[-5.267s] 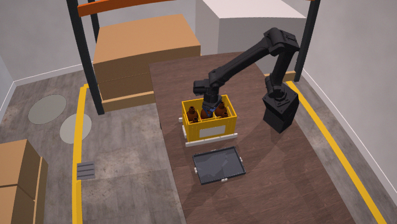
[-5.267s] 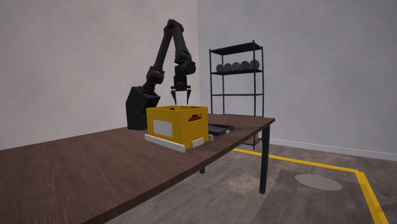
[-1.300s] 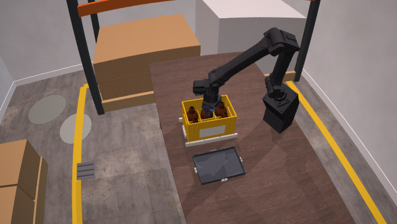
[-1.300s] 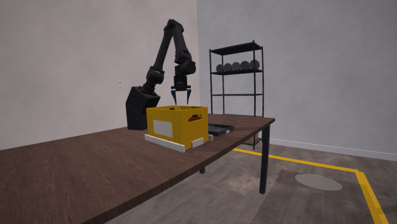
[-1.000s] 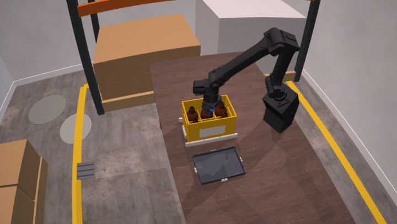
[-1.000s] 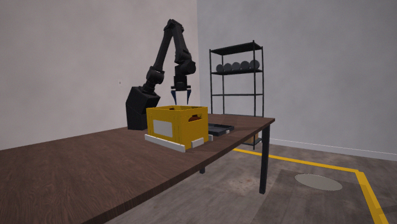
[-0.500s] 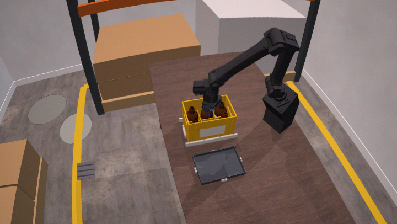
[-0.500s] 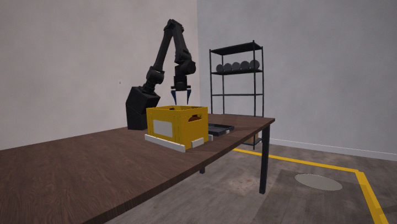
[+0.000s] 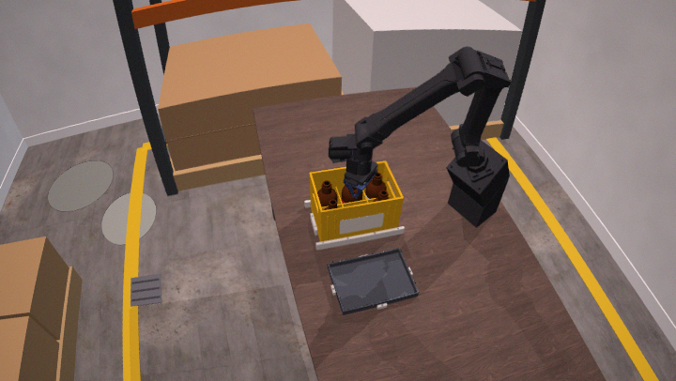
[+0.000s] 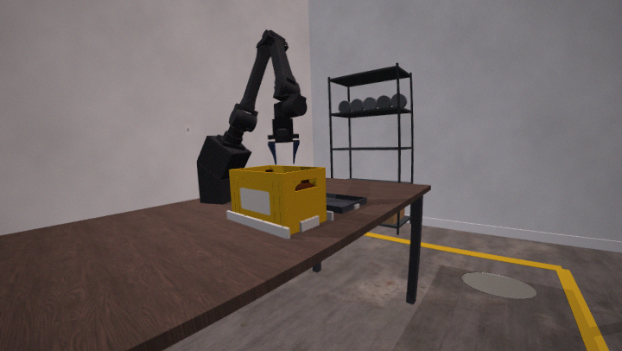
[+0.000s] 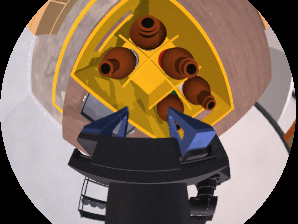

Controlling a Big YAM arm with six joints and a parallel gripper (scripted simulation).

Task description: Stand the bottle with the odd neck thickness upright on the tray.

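My hand is 11 cm above the yellow crate, 4 cm to the left of it and 1 cm short of it. Round my hand: glass bottle 11 cm below, 9 cm ahead, 2 cm to the left; then dark tray 23 cm to the left, 18 cm below, 2 cm behind.
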